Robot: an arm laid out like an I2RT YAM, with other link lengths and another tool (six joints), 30 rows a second.
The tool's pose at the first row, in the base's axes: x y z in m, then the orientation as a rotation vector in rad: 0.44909, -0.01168, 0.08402, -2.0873, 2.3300, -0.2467
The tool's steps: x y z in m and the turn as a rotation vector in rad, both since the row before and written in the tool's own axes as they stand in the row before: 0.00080, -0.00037, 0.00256, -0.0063, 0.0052, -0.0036; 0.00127, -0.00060, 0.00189, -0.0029, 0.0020, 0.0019; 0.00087, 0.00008, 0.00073, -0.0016, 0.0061, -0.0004; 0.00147, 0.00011, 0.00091, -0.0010, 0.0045, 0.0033; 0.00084, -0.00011, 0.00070, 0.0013, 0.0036, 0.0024; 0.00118, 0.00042, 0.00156, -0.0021, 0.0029, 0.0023; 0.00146, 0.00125, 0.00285, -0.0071, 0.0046, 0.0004; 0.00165, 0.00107, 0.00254, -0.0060, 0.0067, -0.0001; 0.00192, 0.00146, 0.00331, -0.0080, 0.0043, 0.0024; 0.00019, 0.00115, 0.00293, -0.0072, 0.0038, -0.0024; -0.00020, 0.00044, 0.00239, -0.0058, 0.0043, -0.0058; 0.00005, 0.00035, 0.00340, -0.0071, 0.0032, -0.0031
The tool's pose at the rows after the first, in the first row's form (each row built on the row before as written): 0.44964, -0.01280, 0.08162, 2.0902, -2.3263, 0.2447; 0.45028, -0.01434, 0.07996, 2.0856, -2.3262, 0.2432; 0.45017, -0.01528, 0.07932, 2.0816, -2.3218, 0.2473; 0.44998, -0.01683, 0.07858, 2.0747, -2.3226, 0.2506; 0.45006, -0.01776, 0.07800, 2.0704, -2.3237, 0.2557; 0.44965, -0.01909, 0.07656, 2.0651, -2.3238, 0.2560; 0.44850, -0.02078, 0.07380, 2.0587, -2.3191, 0.2519; 0.44745, -0.02264, 0.07140, 2.0520, -2.3131, 0.2511; 0.44602, -0.02485, 0.06826, 2.0431, -2.3104, 0.2457; 0.44506, -0.02534, 0.06530, 2.0402, -2.3031, 0.2406; 0.44480, -0.02546, 0.06288, 2.0413, -2.2923, 0.2375; 0.44464, -0.02600, 0.05951, 2.0395, -2.2846, 0.2320
